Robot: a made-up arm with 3 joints. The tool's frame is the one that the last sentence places.
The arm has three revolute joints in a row. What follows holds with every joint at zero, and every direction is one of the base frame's. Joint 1 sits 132.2 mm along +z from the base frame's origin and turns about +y. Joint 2 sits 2.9 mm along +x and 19.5 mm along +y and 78.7 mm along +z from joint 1 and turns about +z. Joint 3 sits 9.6 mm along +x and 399 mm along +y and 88.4 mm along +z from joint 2 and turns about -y. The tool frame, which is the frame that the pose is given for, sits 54.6 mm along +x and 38.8 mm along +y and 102.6 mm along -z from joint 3; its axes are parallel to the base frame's.
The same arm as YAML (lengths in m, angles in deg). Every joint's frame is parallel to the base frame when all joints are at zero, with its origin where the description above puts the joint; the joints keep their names.
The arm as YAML. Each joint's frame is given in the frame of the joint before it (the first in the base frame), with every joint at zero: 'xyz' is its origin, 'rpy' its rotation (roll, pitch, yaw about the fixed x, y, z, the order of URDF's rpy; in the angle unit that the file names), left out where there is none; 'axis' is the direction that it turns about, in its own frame. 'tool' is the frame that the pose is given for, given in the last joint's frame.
units:
  length: m
  angle: deg
joints:
  - name: joint 1
    type: revolute
    origin:
      xyz: [0.0, 0.0, 0.1322]
    axis: "+y"
  - name: joint 2
    type: revolute
    origin:
      xyz: [0.0029, 0.0195, 0.0787]
    axis: "+z"
  - name: joint 3
    type: revolute
    origin:
      xyz: [0.0096, 0.399, 0.0884]
    axis: "-y"
tool:
  origin:
    xyz: [0.0546, 0.0388, -0.1026]

